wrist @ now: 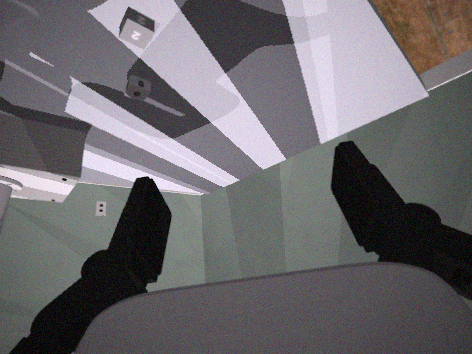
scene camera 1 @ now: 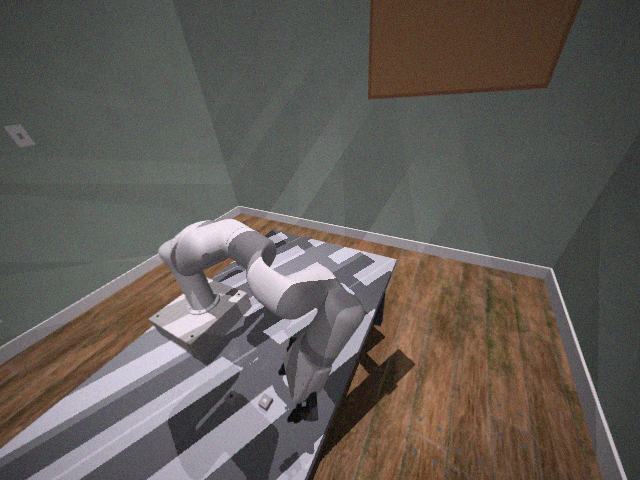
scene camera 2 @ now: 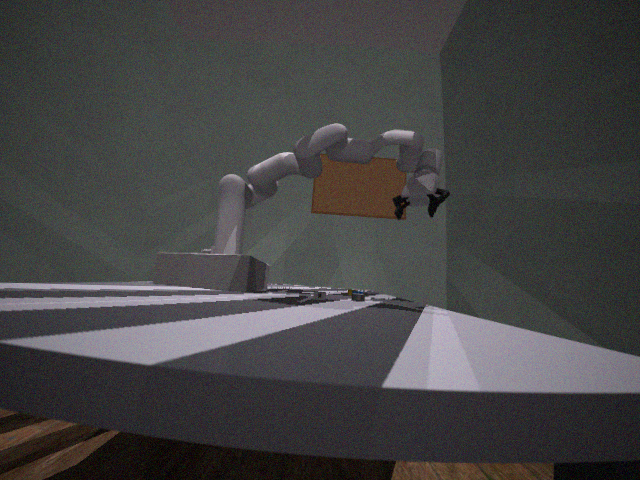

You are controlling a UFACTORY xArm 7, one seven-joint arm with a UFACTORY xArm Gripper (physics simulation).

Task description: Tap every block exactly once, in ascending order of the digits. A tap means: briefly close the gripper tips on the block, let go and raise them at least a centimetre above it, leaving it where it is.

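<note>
My gripper [scene camera 1: 287, 395] [scene camera 2: 415, 215] [wrist: 245, 181] is open and empty, high above the table and tilted. A grey block with a light face reading 2 [wrist: 136, 32] lies at the upper left of the wrist view. A darker grey block with two dark dots [wrist: 138, 86] lies below it in shadow. In scene camera 1 a pale block [scene camera 1: 265, 401] lies left of the gripper. Scene camera 2 shows a small pale block [scene camera 2: 318, 295] and a darker block [scene camera 2: 357, 297], with bits of yellow [scene camera 2: 350, 292] and blue behind, low on the table. Their digits are too small to read.
The striped grey and white table [scene camera 1: 124, 413] [scene camera 2: 310, 341] [wrist: 300, 90] carries the arm's box-shaped base [scene camera 1: 191, 322] [scene camera 2: 206, 268] [wrist: 40, 150]. Strong shadows cross the table near the blocks. The table's edge drops to a wooden floor [scene camera 1: 465, 361] [wrist: 430, 35].
</note>
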